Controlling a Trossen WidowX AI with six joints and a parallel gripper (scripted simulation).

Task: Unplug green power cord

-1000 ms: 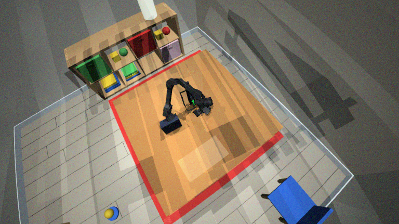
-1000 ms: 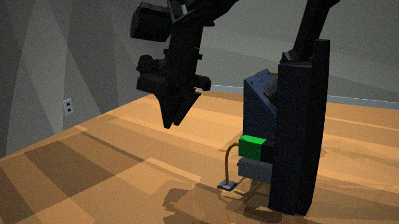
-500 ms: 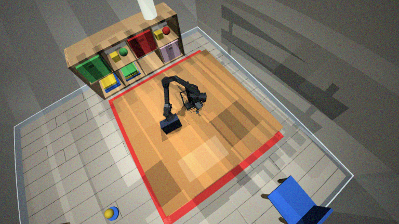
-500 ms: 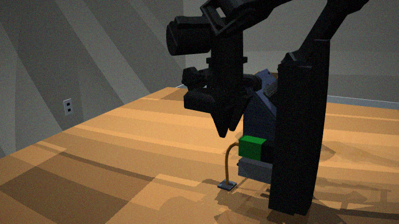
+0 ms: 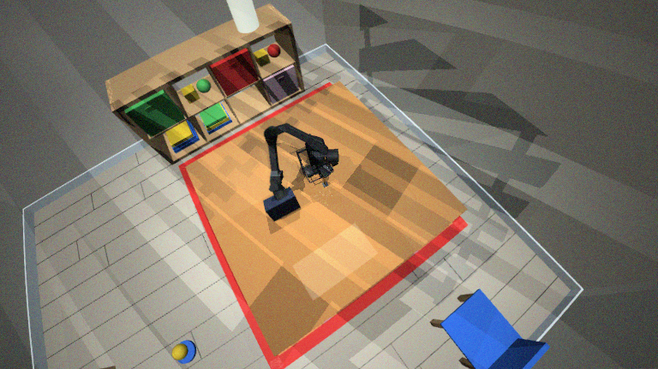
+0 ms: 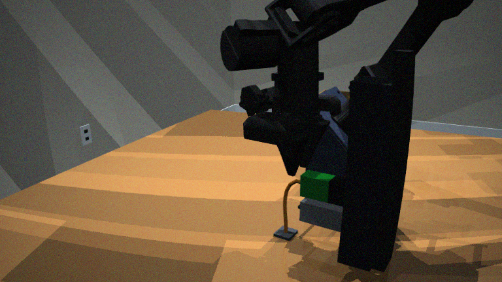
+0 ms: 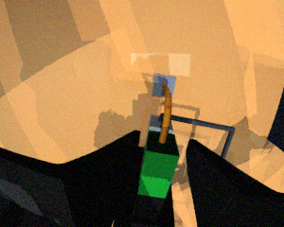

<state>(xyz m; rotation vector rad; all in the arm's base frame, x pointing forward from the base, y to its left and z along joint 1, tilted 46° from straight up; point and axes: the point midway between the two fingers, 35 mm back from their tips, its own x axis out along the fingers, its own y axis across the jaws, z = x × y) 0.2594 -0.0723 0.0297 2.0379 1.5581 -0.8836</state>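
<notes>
Now: the green plug 1 cm ahead of my gripper tip, 5 cm to the left of it and 1 cm below it. Round my gripper tip: grey anchor plate 1 cm behind, 2 cm to the right, 12 cm below.
</notes>
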